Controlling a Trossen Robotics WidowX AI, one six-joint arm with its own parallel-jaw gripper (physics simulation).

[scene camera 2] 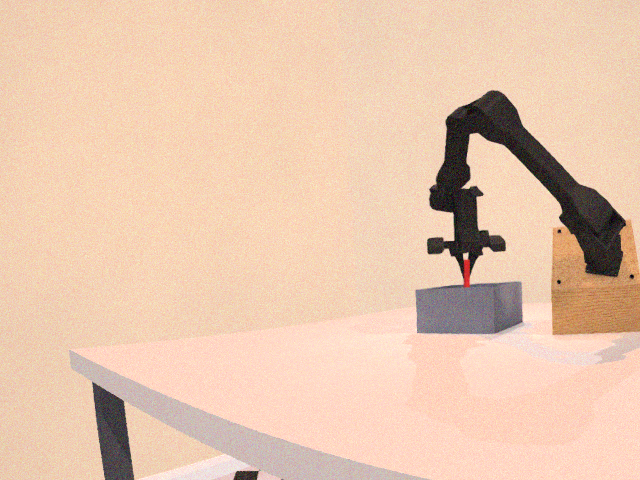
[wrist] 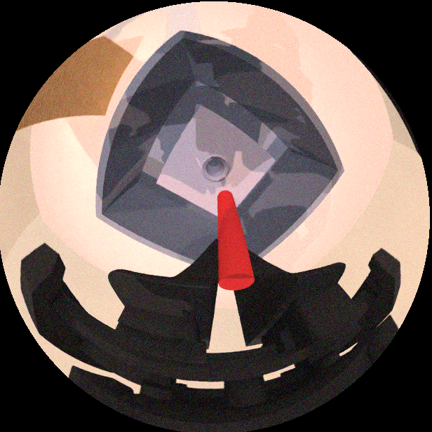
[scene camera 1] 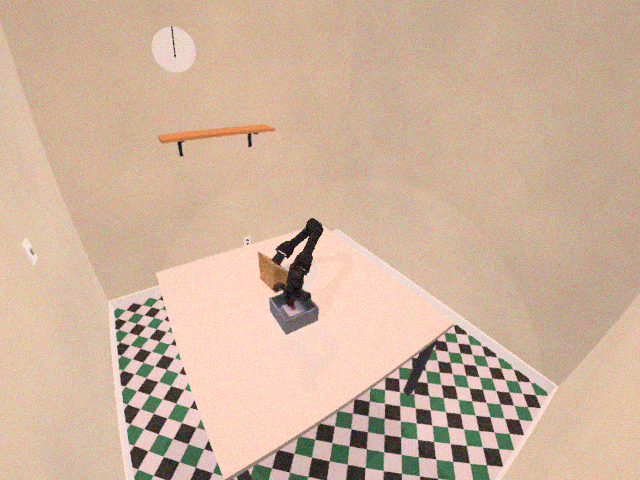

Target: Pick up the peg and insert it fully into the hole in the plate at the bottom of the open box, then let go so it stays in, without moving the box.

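Frame: origin at the arm's base, x right, y ahead, z up, level; centimetres.
Where they show: gripper, between the fingertips: (scene camera 2: 466, 279) (scene camera 1: 289, 306); arm's base, origin of its link: (scene camera 2: 604, 262) (scene camera 1: 275, 262).
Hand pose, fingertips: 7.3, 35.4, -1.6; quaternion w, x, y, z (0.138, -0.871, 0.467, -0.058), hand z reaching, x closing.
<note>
Each offset is from my fingertips to the top centre of the thing, as dx, dy, dz. Level surfaces: height alone.
My gripper (scene camera 1: 292, 301) (scene camera 2: 466, 279) (wrist: 223, 244) is shut on the red peg {-2.2, -1.4, +4.7} (scene camera 1: 293, 306) (scene camera 2: 466, 271) (wrist: 234, 240) and points down over the open box. The peg is roughly upright. The grey box {-3.4, -3.1, -1.4} (scene camera 1: 301, 322) (scene camera 2: 454, 312) (wrist: 150, 227) stands on the table. At its bottom is a pale plate (wrist: 185, 152) with a round hole (wrist: 215, 168). In the wrist view the peg's far end shows just below the hole, over the plate's near part, and apart from the hole. In scene camera 2 the box's near wall hides the plate and whatever of the peg is below the rim.
The box's four walls surround the plate. A wooden block (scene camera 1: 270, 273) (scene camera 2: 594, 308) (wrist: 80, 85) stands at the arm's base, beside the box. The pale table {dz -11.2} (scene camera 1: 248, 392) (scene camera 2: 310, 392) carries both. An orange shelf (scene camera 1: 217, 133) is on the wall behind.
</note>
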